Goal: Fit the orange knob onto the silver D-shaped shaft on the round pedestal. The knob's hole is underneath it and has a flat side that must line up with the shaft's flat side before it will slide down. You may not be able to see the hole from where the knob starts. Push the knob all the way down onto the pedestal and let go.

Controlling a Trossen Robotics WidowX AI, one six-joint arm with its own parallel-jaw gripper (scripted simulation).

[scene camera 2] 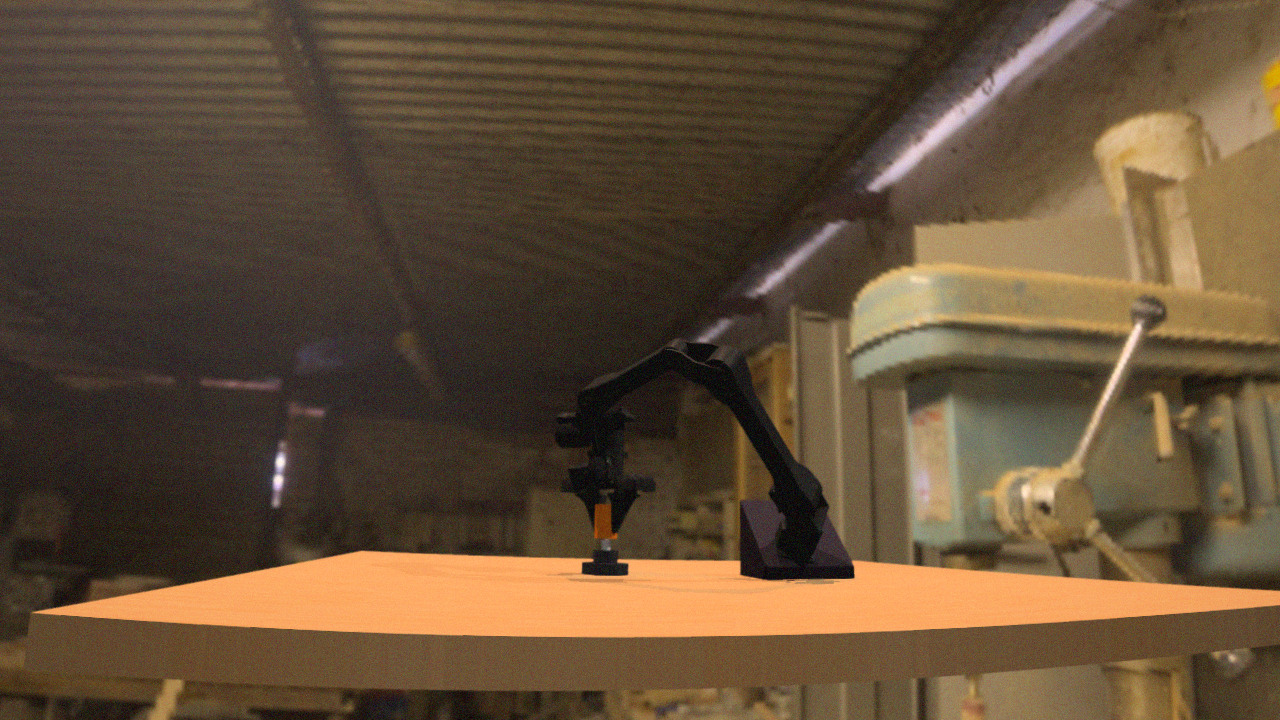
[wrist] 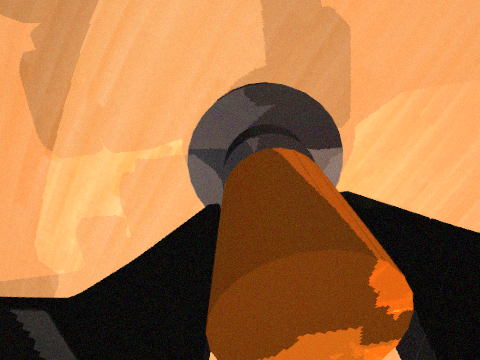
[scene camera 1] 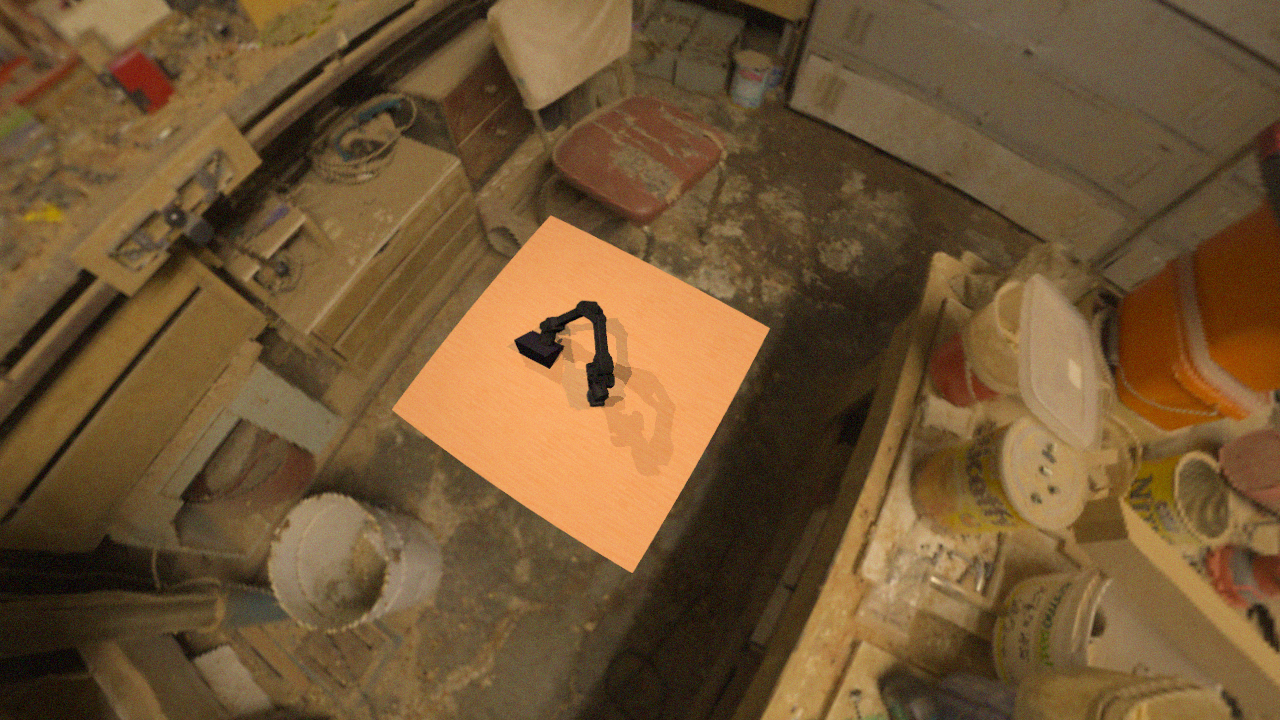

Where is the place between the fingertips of the gripper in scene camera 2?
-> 605, 533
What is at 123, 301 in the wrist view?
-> The gripper.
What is the gripper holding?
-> An orange knob.
